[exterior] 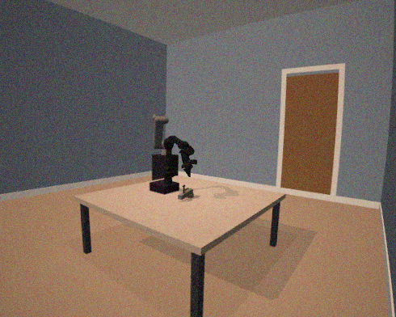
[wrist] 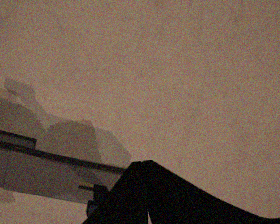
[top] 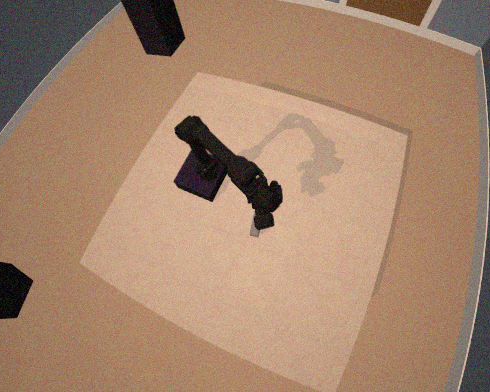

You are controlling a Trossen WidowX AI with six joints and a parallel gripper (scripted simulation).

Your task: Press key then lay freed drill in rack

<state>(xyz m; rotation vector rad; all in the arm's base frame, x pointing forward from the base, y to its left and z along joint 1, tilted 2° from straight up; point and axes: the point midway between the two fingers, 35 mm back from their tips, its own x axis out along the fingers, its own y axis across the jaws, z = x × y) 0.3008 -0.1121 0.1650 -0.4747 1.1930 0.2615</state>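
The drill lies 14 cm below my gripper tip, 5 cm to the left of it and 5 cm behind it. Also, from my gripper tip: dark block: 18 cm to the left, 17 cm below, 15 cm behind.
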